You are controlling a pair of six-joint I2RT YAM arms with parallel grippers.
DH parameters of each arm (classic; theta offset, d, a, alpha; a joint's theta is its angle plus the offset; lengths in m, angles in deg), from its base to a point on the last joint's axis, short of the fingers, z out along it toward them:
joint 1: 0 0.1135 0.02 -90
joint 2: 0 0 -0.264 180
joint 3: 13.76 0 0.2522 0
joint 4: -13.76 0 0.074 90
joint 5: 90 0 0 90
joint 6: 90 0.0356 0 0
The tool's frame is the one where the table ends.
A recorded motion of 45 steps. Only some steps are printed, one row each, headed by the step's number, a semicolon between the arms.
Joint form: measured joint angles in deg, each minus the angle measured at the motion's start. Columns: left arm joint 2, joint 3, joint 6, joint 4, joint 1, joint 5; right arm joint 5, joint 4, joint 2, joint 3, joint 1, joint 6.
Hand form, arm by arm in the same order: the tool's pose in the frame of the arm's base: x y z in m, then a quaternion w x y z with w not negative. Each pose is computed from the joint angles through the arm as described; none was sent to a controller.
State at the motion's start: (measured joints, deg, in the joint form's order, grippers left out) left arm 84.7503 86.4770 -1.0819 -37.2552 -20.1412 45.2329; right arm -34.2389 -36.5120 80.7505 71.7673 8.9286 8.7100
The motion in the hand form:
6: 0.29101 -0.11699 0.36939 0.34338 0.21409 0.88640 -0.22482; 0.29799 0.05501 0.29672 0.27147 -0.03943 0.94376 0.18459
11: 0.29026 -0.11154 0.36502 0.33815 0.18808 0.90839 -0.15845; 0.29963 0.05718 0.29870 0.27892 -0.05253 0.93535 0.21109
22: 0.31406 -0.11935 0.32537 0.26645 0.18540 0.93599 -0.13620; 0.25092 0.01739 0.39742 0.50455 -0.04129 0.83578 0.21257
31: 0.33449 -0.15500 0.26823 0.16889 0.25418 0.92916 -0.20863; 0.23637 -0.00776 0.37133 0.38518 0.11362 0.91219 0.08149
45: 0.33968 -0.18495 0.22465 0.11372 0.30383 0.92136 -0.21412; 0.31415 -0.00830 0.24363 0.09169 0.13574 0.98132 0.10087
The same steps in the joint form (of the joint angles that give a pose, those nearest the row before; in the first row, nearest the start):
6: -0.26 0.11 0.20 -9.71 0.46 -25.29; 17.25 -7.04 2.51 -0.07 -0.44 0.37
11: -0.26 0.11 0.20 -12.28 0.46 -33.46; 14.01 -5.49 2.51 -0.11 -0.44 0.06
22: 6.71 0.11 0.63 -14.47 0.44 -34.75; 11.61 4.44 -13.46 1.88 -8.09 0.81
31: 16.87 0.11 4.37 -14.01 -2.75 -24.41; 28.78 -14.21 -12.65 3.17 -11.63 5.11
45: 24.00 0.11 7.54 -13.07 -6.43 -22.95; 23.71 -22.08 13.88 3.12 -11.63 5.42

